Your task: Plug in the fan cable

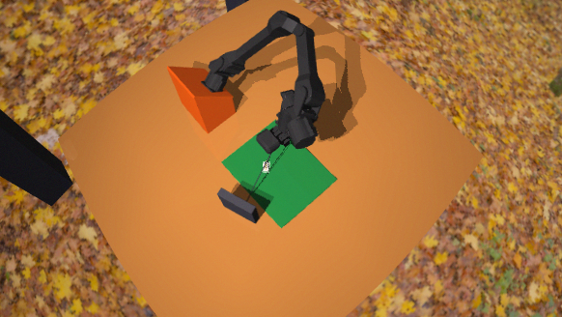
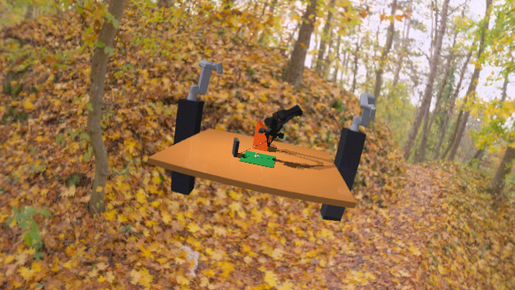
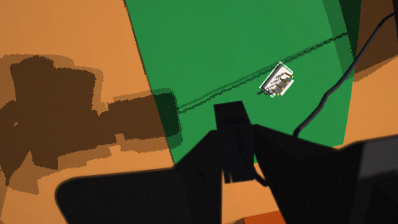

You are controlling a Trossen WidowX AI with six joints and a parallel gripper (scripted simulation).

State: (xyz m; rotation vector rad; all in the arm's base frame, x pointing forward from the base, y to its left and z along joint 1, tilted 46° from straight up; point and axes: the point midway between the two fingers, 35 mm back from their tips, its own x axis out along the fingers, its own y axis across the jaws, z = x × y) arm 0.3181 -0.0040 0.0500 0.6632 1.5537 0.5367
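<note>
Right now the green board is 130 mm below my gripper tip, 50 mm to the right of it and 20 mm ahead of it. Also, from my gripper tip: white four-pin fan header: 120 mm below, 70 mm to the right, 20 mm behind; dark plug: 10 mm below, 10 mm behind; dark flat fan: 220 mm to the right, 60 mm below, 30 mm ahead.
</note>
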